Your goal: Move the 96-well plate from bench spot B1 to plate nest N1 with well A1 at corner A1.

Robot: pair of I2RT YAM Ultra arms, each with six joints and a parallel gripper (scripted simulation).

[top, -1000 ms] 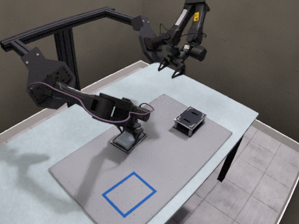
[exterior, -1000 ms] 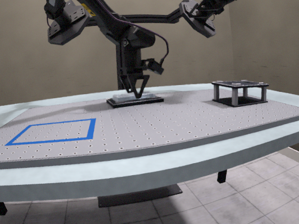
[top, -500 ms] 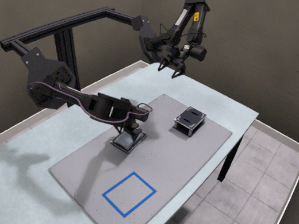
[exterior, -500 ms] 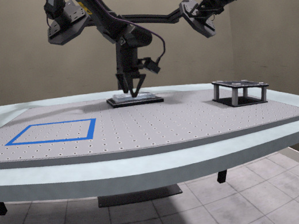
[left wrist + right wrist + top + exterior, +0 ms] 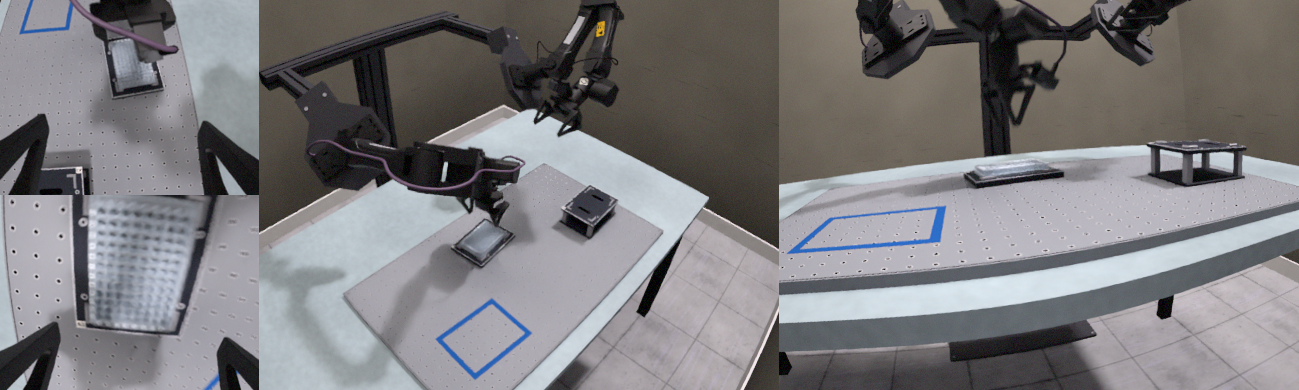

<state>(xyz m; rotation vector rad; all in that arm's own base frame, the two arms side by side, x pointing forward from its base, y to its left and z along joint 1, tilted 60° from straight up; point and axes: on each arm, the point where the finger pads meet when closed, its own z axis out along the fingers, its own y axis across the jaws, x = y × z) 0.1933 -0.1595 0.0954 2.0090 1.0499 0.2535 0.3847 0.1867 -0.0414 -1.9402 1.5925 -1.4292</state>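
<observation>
Now: the white 96-well plate 300 mm below my left hand, 240 mm to the right of it and 10 mm behind it.
</observation>
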